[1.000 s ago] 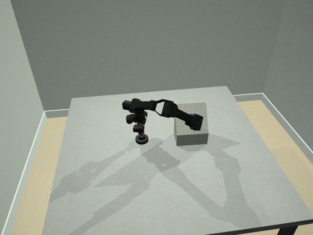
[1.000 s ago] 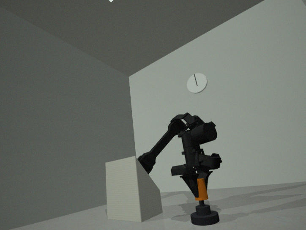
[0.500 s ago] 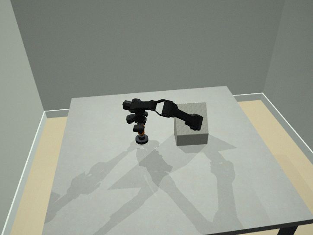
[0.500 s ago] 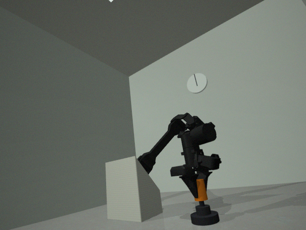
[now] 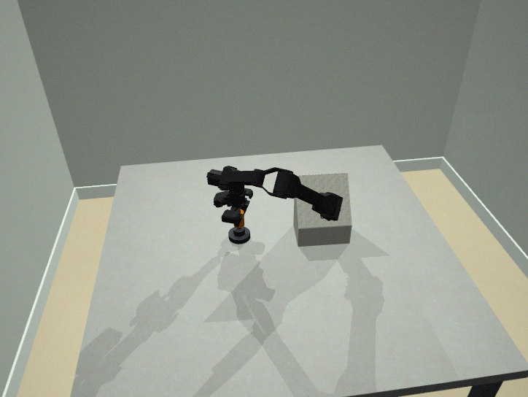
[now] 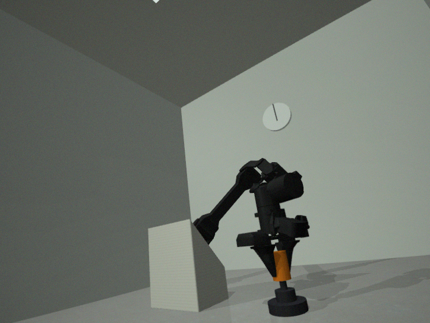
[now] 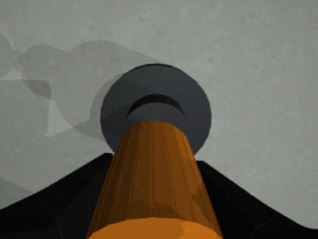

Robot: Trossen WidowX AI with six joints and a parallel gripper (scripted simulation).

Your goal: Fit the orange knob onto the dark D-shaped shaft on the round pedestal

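Now: gripper tip 4 cm above the dark pedestal. Round my gripper tip: orange knob: 2 cm above.
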